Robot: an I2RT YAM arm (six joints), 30 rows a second.
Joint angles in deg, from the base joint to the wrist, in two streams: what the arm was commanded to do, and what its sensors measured. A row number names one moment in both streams.
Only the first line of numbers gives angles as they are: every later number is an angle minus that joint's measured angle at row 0.
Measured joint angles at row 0:
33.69, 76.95, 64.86, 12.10, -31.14, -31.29
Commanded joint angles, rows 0 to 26:
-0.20, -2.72, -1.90, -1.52, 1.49, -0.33
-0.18, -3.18, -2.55, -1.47, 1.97, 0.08
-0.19, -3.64, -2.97, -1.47, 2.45, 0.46
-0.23, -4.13, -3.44, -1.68, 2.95, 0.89
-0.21, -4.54, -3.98, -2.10, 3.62, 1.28
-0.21, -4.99, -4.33, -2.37, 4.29, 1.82
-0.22, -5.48, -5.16, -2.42, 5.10, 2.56
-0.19, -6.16, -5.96, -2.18, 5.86, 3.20
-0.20, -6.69, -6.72, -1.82, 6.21, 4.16
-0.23, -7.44, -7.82, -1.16, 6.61, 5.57
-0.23, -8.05, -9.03, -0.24, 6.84, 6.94
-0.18, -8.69, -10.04, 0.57, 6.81, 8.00
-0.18, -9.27, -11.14, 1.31, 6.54, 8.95
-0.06, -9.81, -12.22, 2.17, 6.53, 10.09
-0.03, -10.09, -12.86, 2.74, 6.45, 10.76
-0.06, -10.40, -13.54, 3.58, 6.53, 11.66
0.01, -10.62, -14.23, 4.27, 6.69, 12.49
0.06, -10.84, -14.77, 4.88, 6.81, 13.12
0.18, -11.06, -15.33, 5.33, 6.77, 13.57
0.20, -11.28, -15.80, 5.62, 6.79, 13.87
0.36, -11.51, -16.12, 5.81, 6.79, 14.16
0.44, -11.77, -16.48, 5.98, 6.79, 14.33
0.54, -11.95, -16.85, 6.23, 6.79, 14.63
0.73, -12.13, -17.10, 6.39, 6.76, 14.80
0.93, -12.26, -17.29, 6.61, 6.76, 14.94
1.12, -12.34, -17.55, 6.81, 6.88, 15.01
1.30, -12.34, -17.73, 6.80, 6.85, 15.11
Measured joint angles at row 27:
0.64, -10.89, -17.27, 4.37, 6.80, 13.29
